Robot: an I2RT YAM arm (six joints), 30 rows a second.
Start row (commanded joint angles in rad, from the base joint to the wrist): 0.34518 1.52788 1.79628 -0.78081 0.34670 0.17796
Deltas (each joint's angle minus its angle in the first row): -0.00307 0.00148 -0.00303 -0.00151 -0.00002 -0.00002; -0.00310 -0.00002 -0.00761 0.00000 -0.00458 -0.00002; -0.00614 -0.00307 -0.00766 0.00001 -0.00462 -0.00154; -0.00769 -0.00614 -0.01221 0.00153 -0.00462 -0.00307; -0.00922 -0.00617 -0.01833 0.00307 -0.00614 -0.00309; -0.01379 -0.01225 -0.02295 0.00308 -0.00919 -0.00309; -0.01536 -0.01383 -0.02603 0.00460 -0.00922 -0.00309; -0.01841 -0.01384 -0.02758 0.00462 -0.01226 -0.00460; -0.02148 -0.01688 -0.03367 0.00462 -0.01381 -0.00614; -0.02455 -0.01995 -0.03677 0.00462 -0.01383 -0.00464; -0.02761 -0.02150 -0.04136 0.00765 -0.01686 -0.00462; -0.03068 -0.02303 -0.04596 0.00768 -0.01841 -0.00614; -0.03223 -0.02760 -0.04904 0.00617 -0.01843 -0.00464; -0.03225 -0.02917 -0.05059 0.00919 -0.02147 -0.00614; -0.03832 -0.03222 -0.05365 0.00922 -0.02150 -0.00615; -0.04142 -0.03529 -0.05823 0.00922 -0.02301 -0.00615
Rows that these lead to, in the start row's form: 0.34211 1.52936 1.79325 -0.78232 0.34668 0.17794; 0.34208 1.52786 1.78867 -0.78081 0.34212 0.17794; 0.33904 1.52481 1.78862 -0.78080 0.34208 0.17642; 0.33749 1.52174 1.78407 -0.77928 0.34208 0.17489; 0.33596 1.52171 1.77795 -0.77774 0.34056 0.17487; 0.33139 1.51563 1.77333 -0.77773 0.33751 0.17487; 0.32982 1.51405 1.77025 -0.77621 0.33748 0.17487; 0.32677 1.51404 1.76870 -0.77619 0.33444 0.17336; 0.32370 1.51100 1.76261 -0.77619 0.33289 0.17182; 0.32063 1.50793 1.75951 -0.77619 0.33287 0.17332; 0.31757 1.50638 1.75492 -0.77316 0.32984 0.17334; 0.31450 1.50485 1.75032 -0.77313 0.32829 0.17182; 0.31295 1.50028 1.74724 -0.77464 0.32827 0.17332; 0.31293 1.49871 1.74569 -0.77162 0.32523 0.17182; 0.30686 1.49566 1.74263 -0.77159 0.32520 0.17181; 0.30376 1.49259 1.73805 -0.77159 0.32369 0.17181
